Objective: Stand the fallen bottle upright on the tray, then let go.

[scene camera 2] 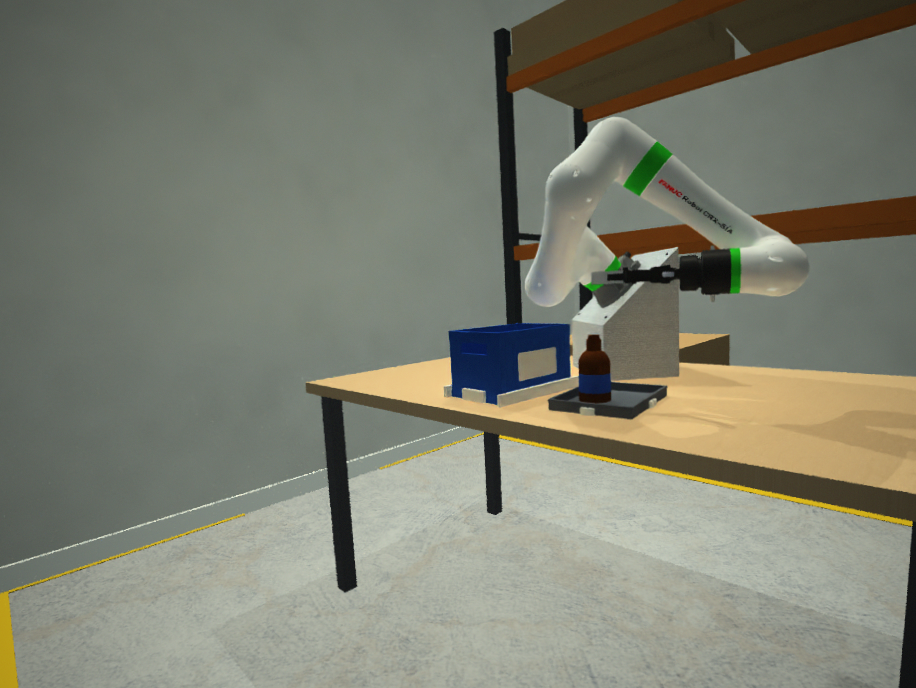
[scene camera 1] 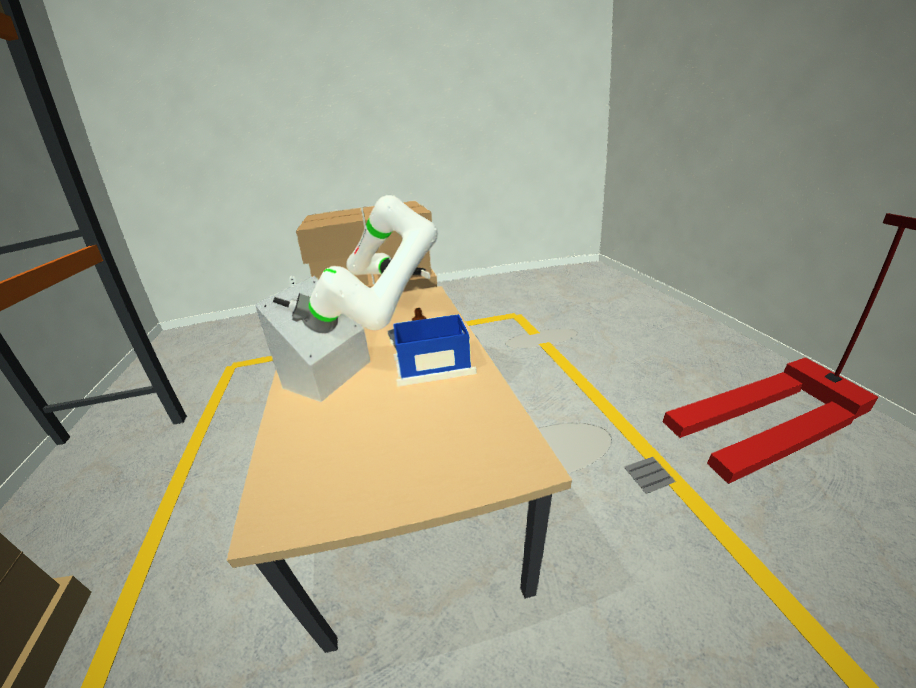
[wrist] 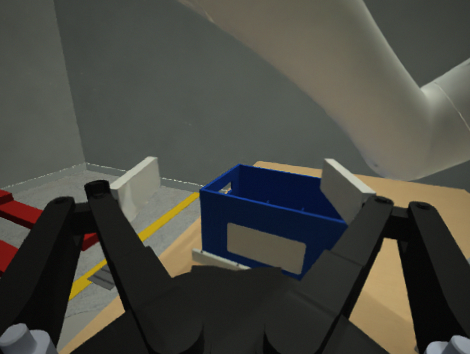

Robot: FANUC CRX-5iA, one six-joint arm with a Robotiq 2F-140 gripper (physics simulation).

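Where they show: gripper, fingertip midpoint: (scene camera 2: 597, 277) (scene camera 1: 414, 279) (wrist: 239, 172); arm's base, origin of the base link: (scene camera 2: 618, 290) (scene camera 1: 319, 317).
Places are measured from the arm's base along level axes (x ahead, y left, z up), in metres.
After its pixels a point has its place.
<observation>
The brown bottle (scene camera 1: 419, 314) @[x 0.420, y 0.093, z -0.118 m] (scene camera 2: 594, 370) @[x 0.452, y 0.126, z -0.175 m] with a blue band stands upright on the dark tray (scene camera 2: 642, 403) @[x 0.471, y 0.243, z -0.236 m]. In scene camera 1 its neck shows behind the blue bin, which hides most of the tray. My gripper (scene camera 2: 601, 277) @[x 0.424, y 0.126, z 0.035 m] (wrist: 239, 172) @[x 0.424, y 0.126, z 0.035 m] is open and empty, its fingers wide apart and level. In scene camera 2 it hangs above the bottle, apart from it. In scene camera 1 the gripper (scene camera 1: 424, 272) @[x 0.424, y 0.126, z 0.035 m] shows small, above and behind the bottle. The bottle does not show in the wrist view.
A blue bin (scene camera 1: 433, 348) @[x 0.390, y -0.227, z -0.120 m] (scene camera 2: 509, 362) @[x 0.522, y -0.060, z -0.156 m] (wrist: 265, 227) @[x 0.417, y -0.044, z -0.127 m] stands beside the tray, with white strips around its base. The grey robot pedestal (scene camera 1: 314, 359) @[x -0.041, y -0.169, z -0.087 m] (scene camera 2: 642, 333) @[x 0.085, y 0.104, z -0.125 m] stands on the table (scene camera 1: 399, 459) @[x 0.159, y -0.591, z -0.257 m] behind them. Cardboard boxes (scene camera 1: 325, 236) stand at the far end.
</observation>
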